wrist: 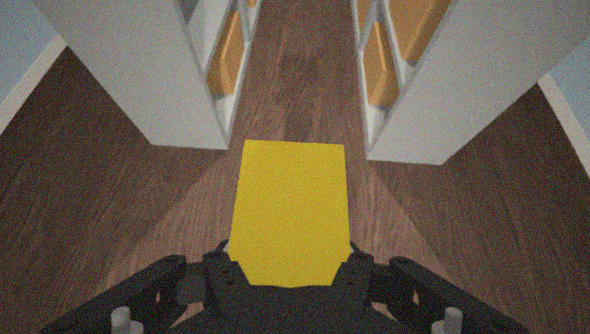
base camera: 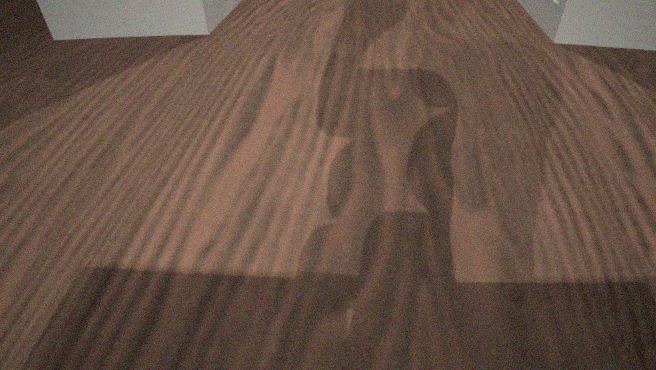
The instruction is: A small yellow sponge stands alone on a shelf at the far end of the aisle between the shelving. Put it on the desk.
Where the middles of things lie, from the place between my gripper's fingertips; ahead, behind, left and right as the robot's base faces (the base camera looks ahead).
Scene:
I see the small yellow sponge (wrist: 290,228) 10 mm ahead of my hand and 20 mm above it.

